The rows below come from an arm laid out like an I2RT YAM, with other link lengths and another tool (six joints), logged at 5 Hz.
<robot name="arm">
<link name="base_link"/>
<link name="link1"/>
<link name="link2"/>
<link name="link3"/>
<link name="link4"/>
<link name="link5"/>
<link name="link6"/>
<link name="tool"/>
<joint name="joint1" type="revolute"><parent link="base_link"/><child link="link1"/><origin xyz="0 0 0.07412" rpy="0 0 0"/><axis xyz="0 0 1"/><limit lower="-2.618" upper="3.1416"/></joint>
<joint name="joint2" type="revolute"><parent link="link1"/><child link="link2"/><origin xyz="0.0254 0.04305 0.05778" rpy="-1.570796 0 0"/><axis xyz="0 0 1"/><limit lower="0" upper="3.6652"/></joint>
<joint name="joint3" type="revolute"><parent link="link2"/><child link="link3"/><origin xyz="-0.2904 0 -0.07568" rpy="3.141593 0 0"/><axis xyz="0 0 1"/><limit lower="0" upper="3.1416"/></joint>
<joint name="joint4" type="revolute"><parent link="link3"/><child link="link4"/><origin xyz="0.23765 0.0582 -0.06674" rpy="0 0 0"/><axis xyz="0 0 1"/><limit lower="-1.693" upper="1.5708"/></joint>
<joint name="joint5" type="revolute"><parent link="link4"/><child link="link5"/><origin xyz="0.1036 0.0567 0.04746" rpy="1.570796 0 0"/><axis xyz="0 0 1"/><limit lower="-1.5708" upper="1.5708"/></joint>
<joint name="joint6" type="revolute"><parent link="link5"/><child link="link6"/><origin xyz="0.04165 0 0.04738" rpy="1.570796 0 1.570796"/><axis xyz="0 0 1"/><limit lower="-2.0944" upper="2.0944"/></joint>
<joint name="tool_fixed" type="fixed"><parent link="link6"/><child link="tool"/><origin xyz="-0.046 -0.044 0.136" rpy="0 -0.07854 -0.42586"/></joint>
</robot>
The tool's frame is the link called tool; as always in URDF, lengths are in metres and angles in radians.
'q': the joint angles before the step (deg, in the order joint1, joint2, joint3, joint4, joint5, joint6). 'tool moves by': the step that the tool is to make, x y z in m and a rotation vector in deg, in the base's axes. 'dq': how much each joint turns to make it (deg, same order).
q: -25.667, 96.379, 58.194, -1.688, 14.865, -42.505
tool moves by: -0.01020, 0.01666, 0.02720, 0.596, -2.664, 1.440
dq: 0.574, -5.756, -1.607, -2.187, -1.729, 0.787
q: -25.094, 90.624, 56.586, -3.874, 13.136, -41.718
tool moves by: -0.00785, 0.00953, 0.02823, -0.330, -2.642, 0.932
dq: 0.219, -4.723, -0.270, -1.970, -1.060, 0.235
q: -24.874, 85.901, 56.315, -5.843, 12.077, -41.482
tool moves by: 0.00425, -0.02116, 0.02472, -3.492, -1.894, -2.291
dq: -1.173, 0.135, 2.827, 0.830, 2.227, -1.362
